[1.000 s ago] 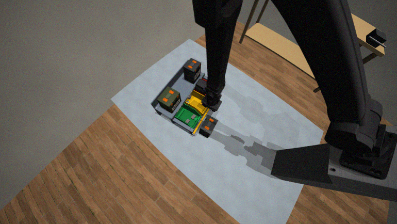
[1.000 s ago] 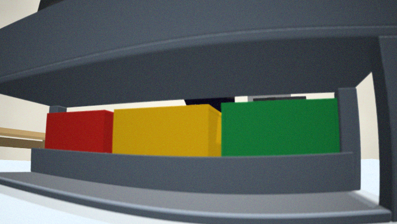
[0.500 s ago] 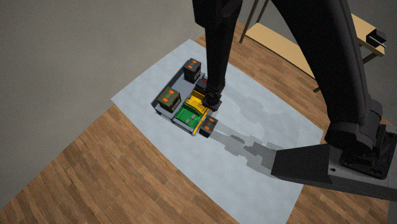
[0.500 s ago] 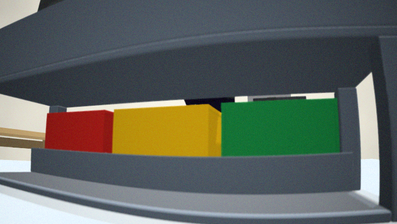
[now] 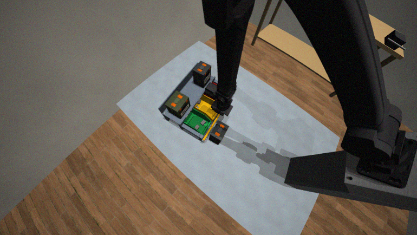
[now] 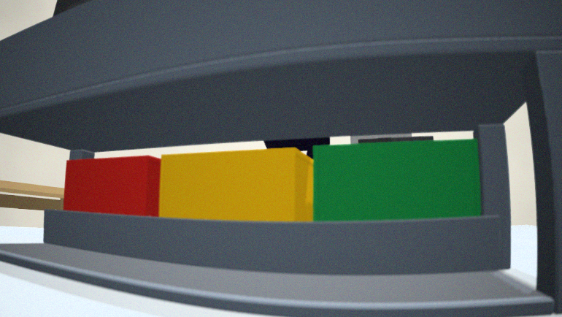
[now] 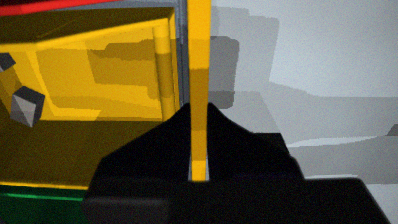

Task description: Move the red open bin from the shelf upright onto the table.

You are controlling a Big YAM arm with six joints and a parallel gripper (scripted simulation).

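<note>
My hand is 1 cm above the thin yellow rod. From my hand the other things lie so: green bin 6 cm ahead, 14 cm to the left, 2 cm below; then yellow bin 10 cm ahead, 4 cm to the left, 2 cm below; then red open bin 14 cm ahead, 7 cm to the right, 2 cm below.
</note>
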